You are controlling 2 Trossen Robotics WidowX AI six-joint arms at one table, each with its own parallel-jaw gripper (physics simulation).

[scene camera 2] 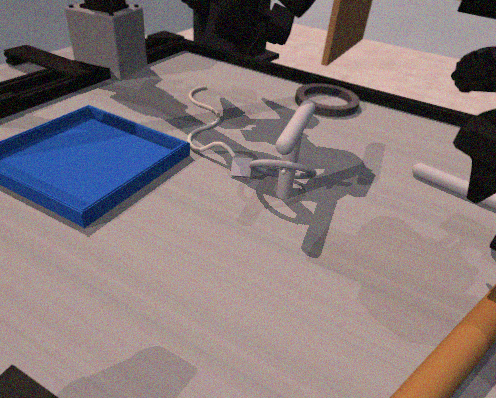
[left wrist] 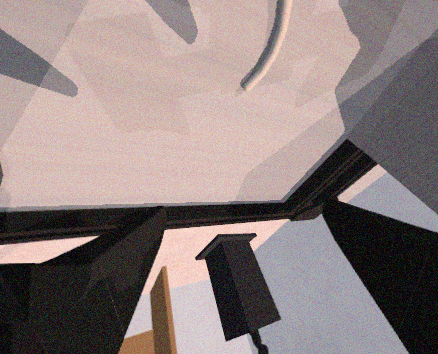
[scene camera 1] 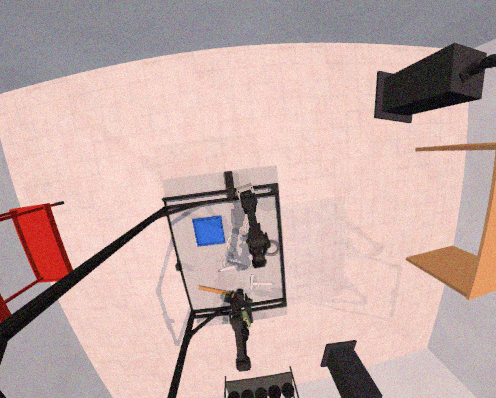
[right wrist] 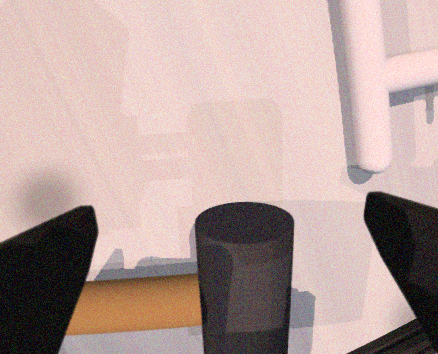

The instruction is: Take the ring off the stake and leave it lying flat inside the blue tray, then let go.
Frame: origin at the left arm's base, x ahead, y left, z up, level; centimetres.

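Seen in the pictures: left gripper, between the fingertips: (scene camera 2: 226,40) (left wrist: 242,209) (scene camera 1: 262,227); right gripper, between the fingertips: (scene camera 2: 494,182) (scene camera 1: 239,291) (right wrist: 232,212); left arm's base, origin of its link: (scene camera 2: 104,6) (scene camera 1: 247,196).
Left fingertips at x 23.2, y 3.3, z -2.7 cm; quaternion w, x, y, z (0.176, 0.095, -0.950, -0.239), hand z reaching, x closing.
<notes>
Pixels of each thing's middle, then the offset from my left fingertips to it. "spot": a spot on its surface instead.
- pale ring, a spot on its surface: (scene camera 2: 267,163) spot: dx +18.0, dy -32.7, dz -3.1 cm
- small block tab, a spot on its surface: (scene camera 2: 241,167) spot: dx +13.7, dy -29.1, dz -7.0 cm
- pale T-shaped stake, middle of its body: (scene camera 2: 288,176) (scene camera 1: 229,262) dx +20.2, dy -29.4, dz -6.3 cm
- blue tray, middle of its body: (scene camera 2: 87,155) (scene camera 1: 209,231) dx -6.2, dy -34.8, dz -7.4 cm
- dark cylinder, a spot on its surface: (right wrist: 245,285) spot: dx +47.1, dy -31.1, dz -3.6 cm
- thick dark ring, a spot on its surface: (scene camera 2: 354,103) spot: dx +25.4, dy +0.6, dz -7.0 cm
- second pale T-piece, middle of its body: (scene camera 2: 475,166) (scene camera 1: 261,282) dx +45.0, dy -12.5, dz -7.6 cm
A pale ring (scene camera 2: 267,163) with a small block tab (scene camera 2: 241,167) hangs around the post of a pale T-shaped stake (scene camera 2: 285,186) (scene camera 1: 229,267), which stands upright on the table. The blue tray (scene camera 2: 83,217) (scene camera 1: 209,231) lies apart from it, at the left in scene camera 2, and holds nothing. My left gripper (left wrist: 242,209) is open and empty, with its fingers wide apart; the ring does not show in its wrist view. My right gripper (right wrist: 232,212) is open over the near end of the table, away from the ring. A dark cylinder (right wrist: 245,285) shows between its fingers, not gripped.
A wavy pale cord (scene camera 2: 218,117) (left wrist: 272,47) lies beside the tab. A thick dark ring (scene camera 2: 354,103) lies near the far edge. A second pale T-piece (scene camera 2: 440,178) (right wrist: 370,100) and an orange rod (scene camera 2: 450,345) (right wrist: 140,305) lie near my right arm. A black frame borders the table.
</notes>
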